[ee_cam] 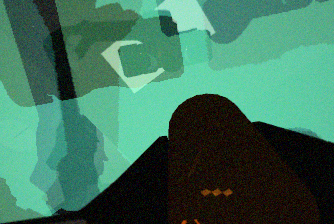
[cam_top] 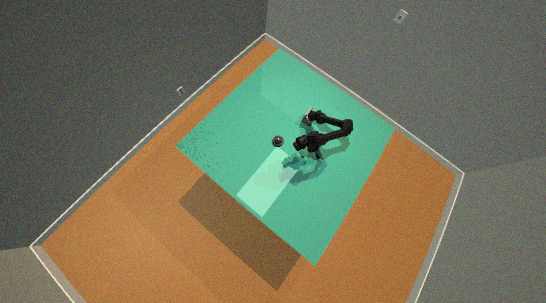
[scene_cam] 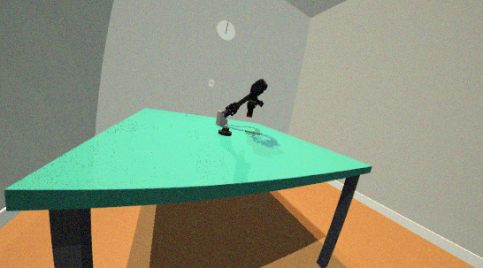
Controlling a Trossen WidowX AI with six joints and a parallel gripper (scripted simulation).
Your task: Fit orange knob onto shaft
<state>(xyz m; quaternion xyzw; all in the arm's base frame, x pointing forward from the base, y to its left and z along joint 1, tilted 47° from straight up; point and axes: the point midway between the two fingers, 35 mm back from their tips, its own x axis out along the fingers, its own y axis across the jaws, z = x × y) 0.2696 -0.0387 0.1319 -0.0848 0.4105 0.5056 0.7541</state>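
Right now my gripper tip is 180 mm to the left of the round pedestal, 110 mm above it and 30 mm short of it. Also, from my gripper tip: orange knob: 30 mm above.
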